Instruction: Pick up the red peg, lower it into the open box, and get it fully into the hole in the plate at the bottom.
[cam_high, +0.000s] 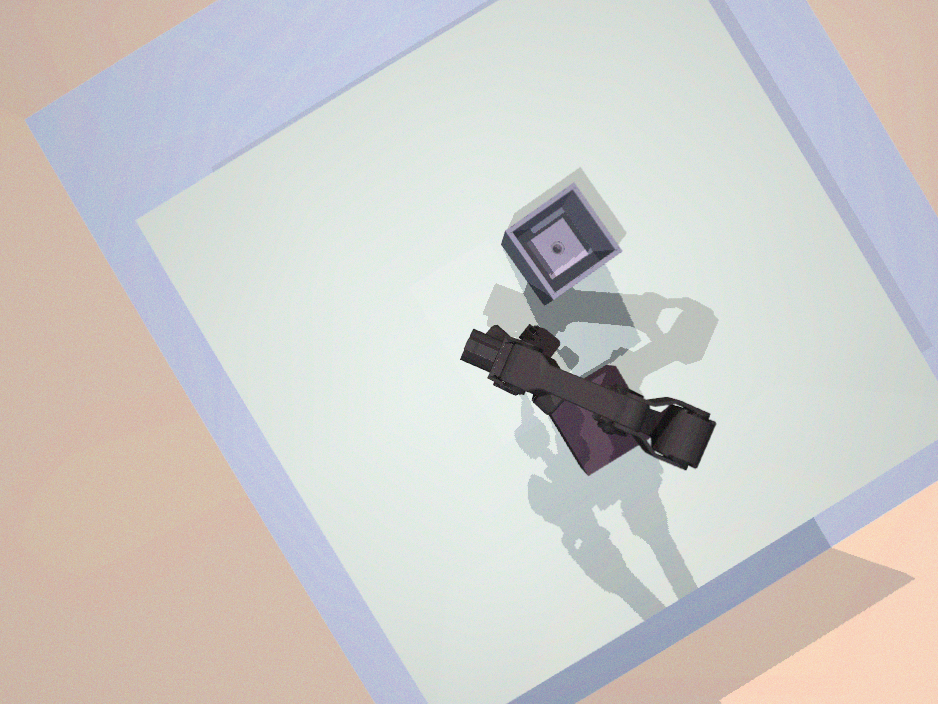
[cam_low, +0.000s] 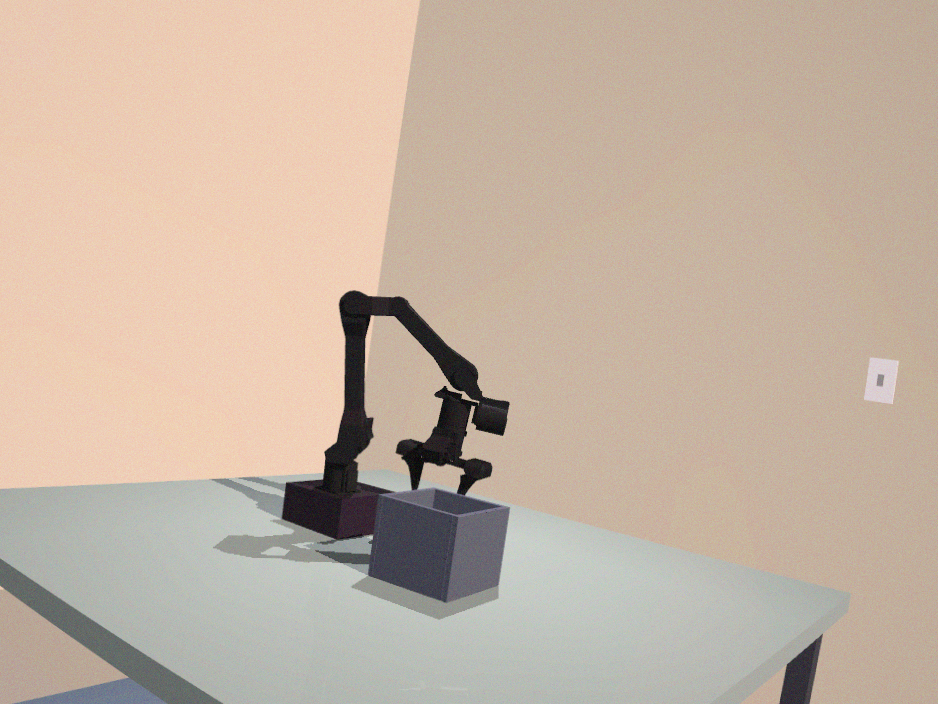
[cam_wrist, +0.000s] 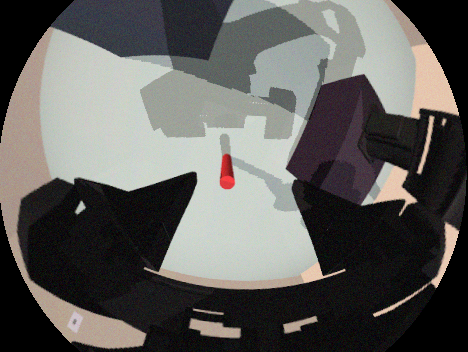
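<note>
The red peg lies 5 cm below my gripper tip, 1 cm to the left of it and 1 cm ahead of it. Also, from my gripper tip: plate: 19 cm to the right, 18 cm ahead, 4 cm below.
</note>
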